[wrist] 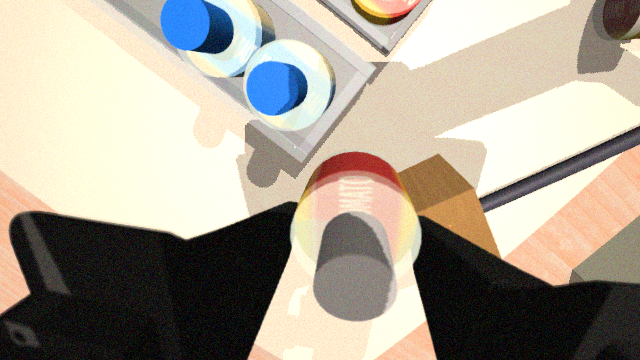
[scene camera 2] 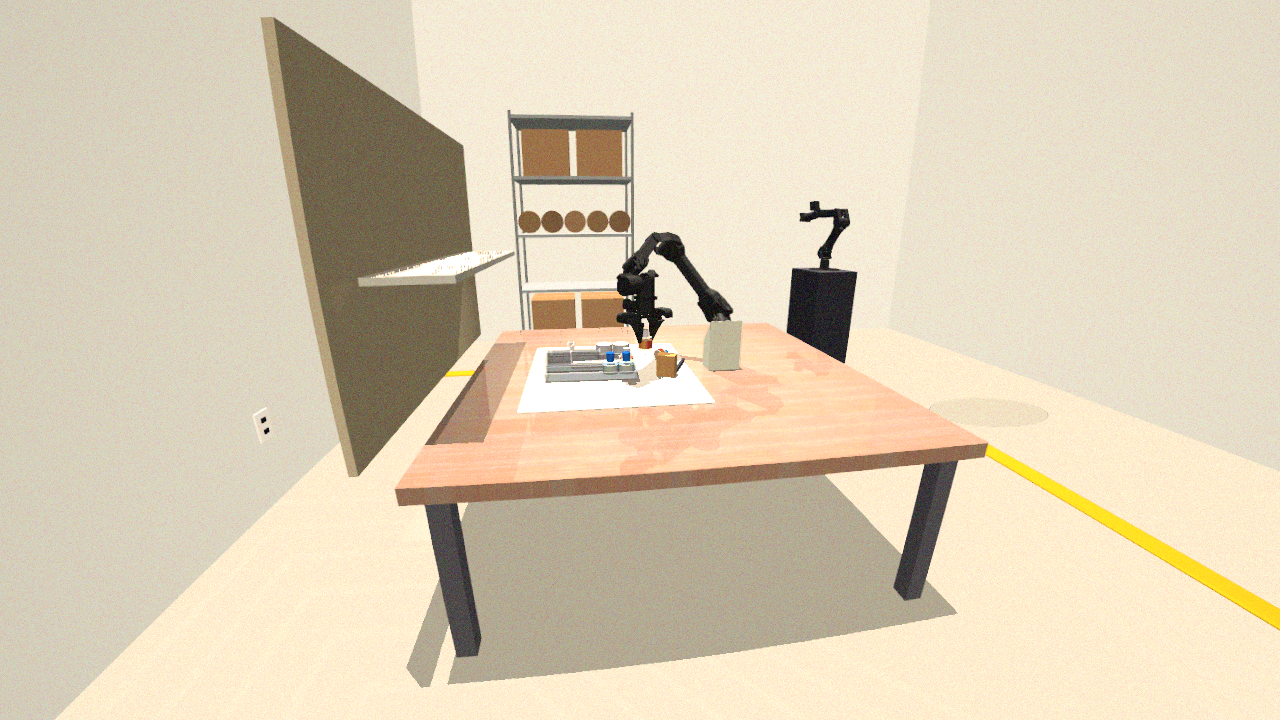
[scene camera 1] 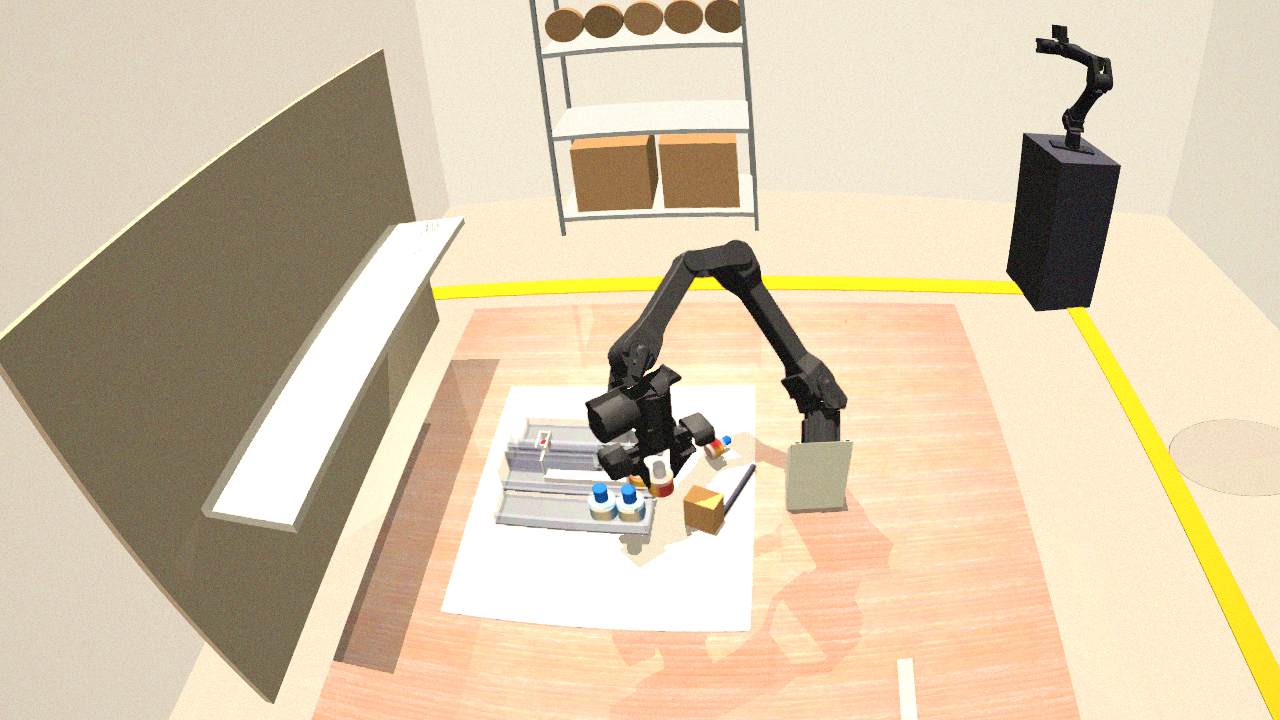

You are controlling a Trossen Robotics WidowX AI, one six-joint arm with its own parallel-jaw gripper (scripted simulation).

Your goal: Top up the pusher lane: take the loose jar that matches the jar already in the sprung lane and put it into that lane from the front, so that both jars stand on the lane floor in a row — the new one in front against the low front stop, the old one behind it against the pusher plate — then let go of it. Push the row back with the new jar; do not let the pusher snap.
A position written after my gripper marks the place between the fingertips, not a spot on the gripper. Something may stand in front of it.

Observation:
In view: my gripper (scene camera 1: 660, 482), an orange box (scene camera 1: 703, 509) and a lane rack (scene camera 1: 520, 466).
The orange box is seen too in the wrist view (wrist: 436, 189). My gripper also shows in the wrist view (wrist: 354, 219) and in scene camera 2 (scene camera 2: 645, 342).

